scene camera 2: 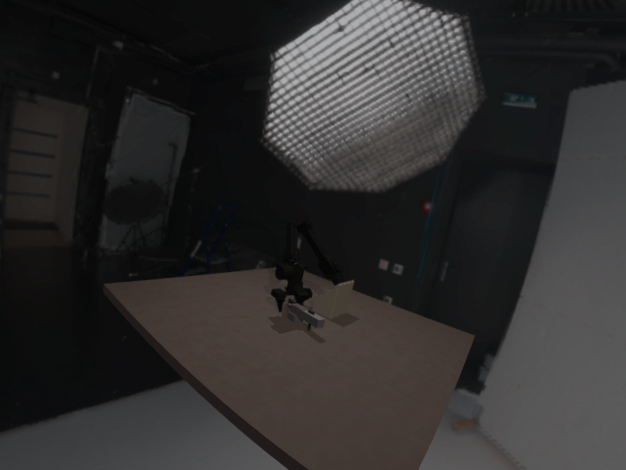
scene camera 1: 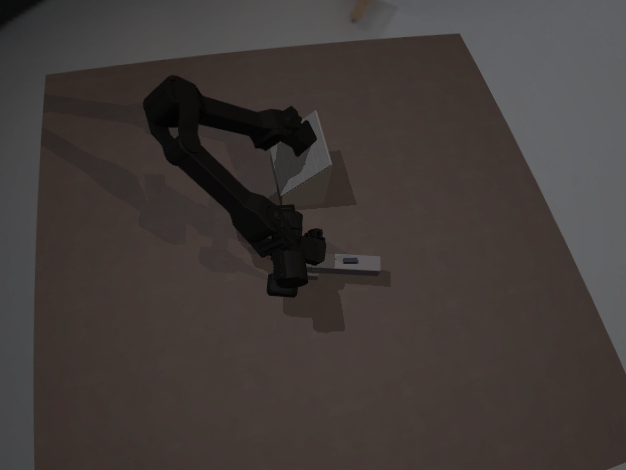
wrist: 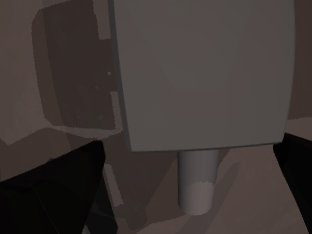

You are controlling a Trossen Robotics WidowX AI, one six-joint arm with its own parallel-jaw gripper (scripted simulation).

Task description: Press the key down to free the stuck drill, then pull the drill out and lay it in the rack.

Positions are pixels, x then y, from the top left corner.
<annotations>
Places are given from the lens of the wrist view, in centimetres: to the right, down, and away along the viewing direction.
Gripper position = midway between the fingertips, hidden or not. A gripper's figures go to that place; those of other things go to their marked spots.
my gripper [wrist: 193,146]: 2, 2, 10
drill [wrist: 197,171]: 1, 2, 6
block [wrist: 186,83]: 0, 0, 4
</annotations>
